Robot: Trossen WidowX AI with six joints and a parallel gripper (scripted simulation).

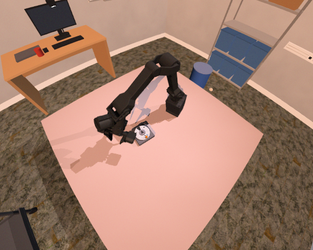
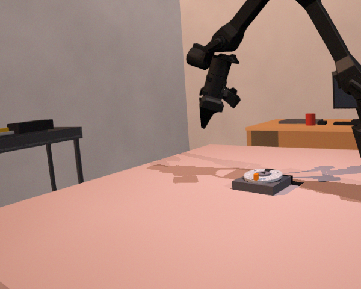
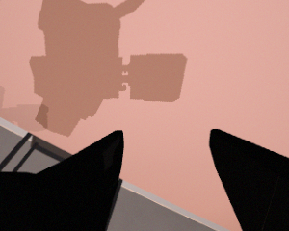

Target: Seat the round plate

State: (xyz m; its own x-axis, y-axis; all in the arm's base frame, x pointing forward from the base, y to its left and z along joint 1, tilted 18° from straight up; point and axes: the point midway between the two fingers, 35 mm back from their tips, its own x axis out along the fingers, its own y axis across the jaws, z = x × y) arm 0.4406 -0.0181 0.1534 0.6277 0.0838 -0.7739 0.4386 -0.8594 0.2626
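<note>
Right now my hand is 170 mm past the round hub, 170 mm above it and 10 mm to the left of it. From my hand the other things lie so: dark square base: 190 mm below, 170 mm behind, 10 mm to the right; yellow pin: 180 mm below, 170 mm behind, 40 mm to the right.
</note>
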